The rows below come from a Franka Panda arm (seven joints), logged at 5 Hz.
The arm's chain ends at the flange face. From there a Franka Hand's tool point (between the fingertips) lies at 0.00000 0.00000 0.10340 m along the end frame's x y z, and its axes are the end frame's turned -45 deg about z.
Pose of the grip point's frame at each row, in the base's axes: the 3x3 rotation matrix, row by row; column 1 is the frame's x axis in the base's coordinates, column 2 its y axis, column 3 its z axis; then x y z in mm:
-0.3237, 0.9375, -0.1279; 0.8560, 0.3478, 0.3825; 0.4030, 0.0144, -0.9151; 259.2, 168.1, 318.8
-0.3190, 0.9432, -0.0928; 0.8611, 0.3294, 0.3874; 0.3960, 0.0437, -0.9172; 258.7, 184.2, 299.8
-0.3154, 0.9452, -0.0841; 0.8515, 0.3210, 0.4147; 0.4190, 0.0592, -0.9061; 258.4, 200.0, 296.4
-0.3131, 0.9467, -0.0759; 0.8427, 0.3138, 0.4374; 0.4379, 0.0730, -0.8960; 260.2, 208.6, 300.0
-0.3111, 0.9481, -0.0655; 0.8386, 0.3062, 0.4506; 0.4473, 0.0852, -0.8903; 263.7, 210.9, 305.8
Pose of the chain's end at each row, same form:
0.4340, 0.8918, -0.1279; 0.8512, -0.3594, 0.3825; 0.2951, -0.2748, -0.9151; 272.4, 128.5, 413.4
0.4414, 0.8925, -0.0928; 0.8418, -0.3760, 0.3874; 0.3109, -0.2491, -0.9172; 268.3, 144.1, 394.6
0.4453, 0.8914, -0.0841; 0.8291, -0.3751, 0.4147; 0.3381, -0.2544, -0.9061; 267.1, 157.1, 390.1
0.4480, 0.8908, -0.0759; 0.8178, -0.3740, 0.4374; 0.3613, -0.2580, -0.8960; 268.0, 163.4, 392.6
0.4504, 0.8904, -0.0655; 0.8095, -0.3765, 0.4506; 0.3765, -0.2560, -0.8903; 270.5, 164.3, 397.9

